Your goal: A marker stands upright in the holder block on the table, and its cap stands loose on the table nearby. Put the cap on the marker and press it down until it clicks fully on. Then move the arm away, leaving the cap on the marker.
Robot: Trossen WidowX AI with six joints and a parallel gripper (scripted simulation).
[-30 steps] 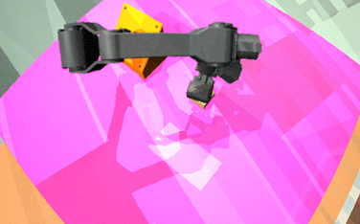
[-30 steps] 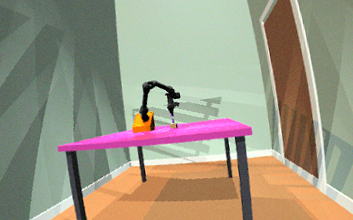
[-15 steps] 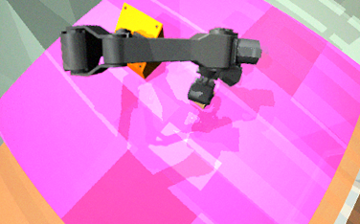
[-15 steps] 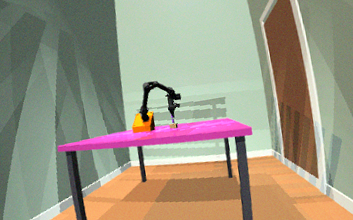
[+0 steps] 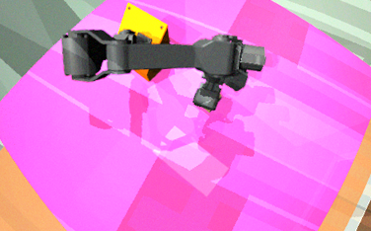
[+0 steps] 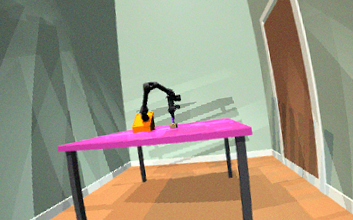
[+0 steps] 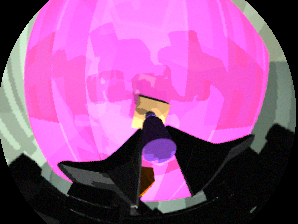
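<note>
My gripper tip is 10 mm below the purple cap. From my gripper tip the other things lie so: holder block: 80 mm below; then purple marker: 30 mm below.
</note>
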